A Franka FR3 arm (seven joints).
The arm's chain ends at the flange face. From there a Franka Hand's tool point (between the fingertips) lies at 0.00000 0.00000 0.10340 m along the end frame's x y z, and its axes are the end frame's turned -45 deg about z.
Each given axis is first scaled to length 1.
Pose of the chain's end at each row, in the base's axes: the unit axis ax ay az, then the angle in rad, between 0 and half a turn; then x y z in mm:
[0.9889 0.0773 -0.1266 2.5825 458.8 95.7 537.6]
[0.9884 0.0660 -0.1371 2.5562 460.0 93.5 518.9]
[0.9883 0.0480 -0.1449 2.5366 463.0 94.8 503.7]
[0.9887 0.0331 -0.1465 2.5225 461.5 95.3 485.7]
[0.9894 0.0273 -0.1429 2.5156 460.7 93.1 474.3]
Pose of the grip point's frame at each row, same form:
[0.8688 0.4421 -0.2229 2.7218 439.1 39.6 453.0]
[0.8707 0.4307 -0.2373 2.7055 438.1 35.3 436.3]
[0.8760 0.4137 -0.2480 2.6933 438.8 35.4 422.6]
[0.8811 0.4000 -0.2521 2.6815 436.3 35.1 405.5]
[0.8839 0.3950 -0.2503 2.6724 435.9 32.4 394.3]

